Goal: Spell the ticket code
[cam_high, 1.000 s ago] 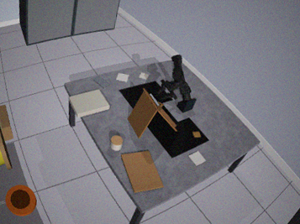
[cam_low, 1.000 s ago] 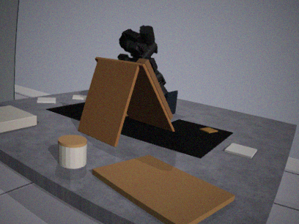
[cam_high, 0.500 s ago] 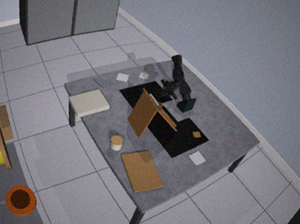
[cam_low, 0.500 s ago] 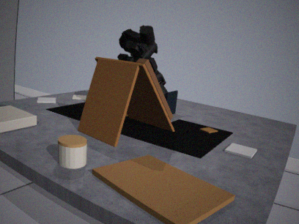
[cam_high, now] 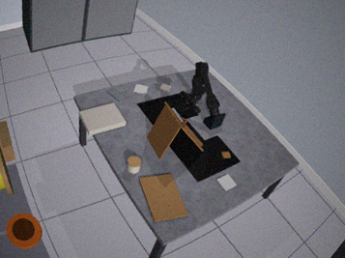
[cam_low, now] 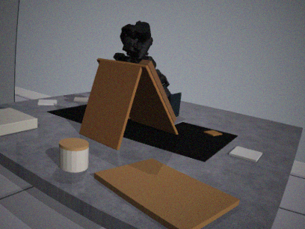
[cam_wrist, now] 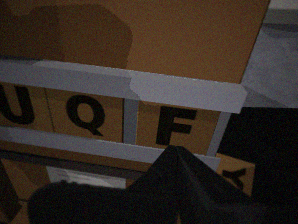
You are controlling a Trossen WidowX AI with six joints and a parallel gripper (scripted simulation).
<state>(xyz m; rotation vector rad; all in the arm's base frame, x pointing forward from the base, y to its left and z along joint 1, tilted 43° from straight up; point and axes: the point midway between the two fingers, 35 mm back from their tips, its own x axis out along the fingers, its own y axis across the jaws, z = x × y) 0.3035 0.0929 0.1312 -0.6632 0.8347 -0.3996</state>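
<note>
Now: the white ticket 3 cm behind my gripper tip, 8 cm to the left of it and 10 cm below it. The rest, counted from my gripper tip: lidded jar 41 cm ahead, 15 cm to the left, 16 cm below; black mat 13 cm behind, 2 cm to the left, 20 cm below; cream block 42 cm ahead, 29 cm to the right, 18 cm below.
</note>
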